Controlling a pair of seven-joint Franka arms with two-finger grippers.
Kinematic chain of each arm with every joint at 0, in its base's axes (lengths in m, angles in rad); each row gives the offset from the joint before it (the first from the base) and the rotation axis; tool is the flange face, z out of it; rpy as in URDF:
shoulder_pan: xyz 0 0 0.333 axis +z
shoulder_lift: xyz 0 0 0 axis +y
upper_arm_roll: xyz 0 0 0.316 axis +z
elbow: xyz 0.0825 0 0 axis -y
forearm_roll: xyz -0.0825 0 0.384 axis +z
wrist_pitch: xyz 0 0 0 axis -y
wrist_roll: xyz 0.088 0 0 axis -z
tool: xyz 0 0 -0.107 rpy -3.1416 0 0
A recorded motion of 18 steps. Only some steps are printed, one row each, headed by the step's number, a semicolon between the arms.
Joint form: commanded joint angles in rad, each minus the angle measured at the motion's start. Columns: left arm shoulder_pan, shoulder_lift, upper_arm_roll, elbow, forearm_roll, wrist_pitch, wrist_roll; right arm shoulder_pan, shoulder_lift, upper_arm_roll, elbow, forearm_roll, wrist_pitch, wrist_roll.
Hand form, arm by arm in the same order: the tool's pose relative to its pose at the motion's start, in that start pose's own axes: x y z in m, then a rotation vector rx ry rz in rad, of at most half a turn. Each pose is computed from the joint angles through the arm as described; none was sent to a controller.
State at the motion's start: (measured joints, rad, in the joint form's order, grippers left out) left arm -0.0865 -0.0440 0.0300 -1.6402 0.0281 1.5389 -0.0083; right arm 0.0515 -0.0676 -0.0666 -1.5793 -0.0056 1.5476 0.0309
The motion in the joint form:
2: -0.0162 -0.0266 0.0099 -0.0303 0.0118 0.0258 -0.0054; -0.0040 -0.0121 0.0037 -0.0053 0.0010 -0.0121 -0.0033
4: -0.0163 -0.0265 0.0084 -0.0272 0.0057 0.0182 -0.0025; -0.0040 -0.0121 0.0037 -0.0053 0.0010 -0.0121 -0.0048
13: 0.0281 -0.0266 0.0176 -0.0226 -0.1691 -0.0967 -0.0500; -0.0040 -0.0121 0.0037 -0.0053 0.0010 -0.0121 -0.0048
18: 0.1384 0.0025 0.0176 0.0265 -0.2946 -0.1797 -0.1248; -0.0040 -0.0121 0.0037 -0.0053 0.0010 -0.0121 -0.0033
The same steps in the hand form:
2: -0.0059 0.0016 -0.0018 0.0104 0.0224 0.0009; -0.0050 0.0004 -0.0030 0.0013 -0.0053 -0.0030
4: -0.0066 0.0031 -0.0026 0.0045 0.0177 0.0054; -0.0050 0.0004 -0.0030 0.0013 -0.0053 -0.0045
13: -0.0191 -0.0046 0.0039 -0.1723 -0.0956 -0.0812; -0.0050 0.0004 -0.0030 0.0013 -0.0053 -0.0045
18: -0.0204 -0.0456 0.0003 -0.3035 -0.1574 -0.2390; -0.0050 0.0004 -0.0030 0.0013 -0.0053 -0.0030

